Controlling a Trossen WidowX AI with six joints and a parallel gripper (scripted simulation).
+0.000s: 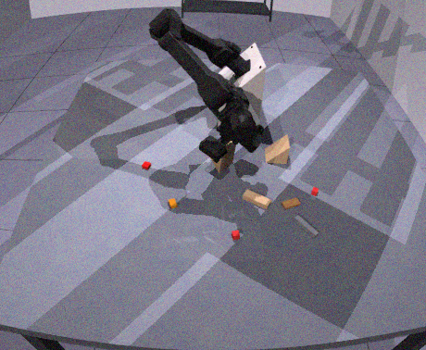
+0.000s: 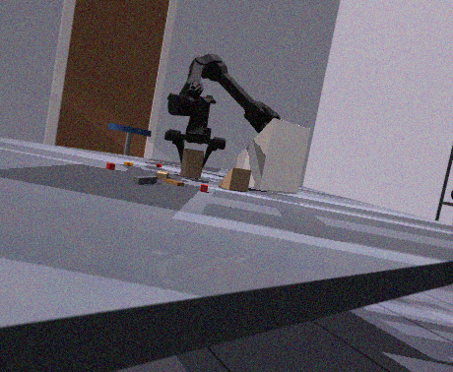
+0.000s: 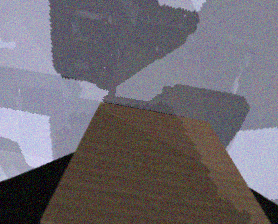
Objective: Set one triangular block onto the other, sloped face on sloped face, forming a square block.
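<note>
The triangular block lies 10 mm above my gripper tip. Also, from my gripper tip: grey bar 220 mm ahead, 230 mm to the left, 30 mm below; orange cube 170 mm ahead, 120 mm to the right, 30 mm below; tan long block 130 mm ahead, 100 mm to the left, 30 mm below.
</note>
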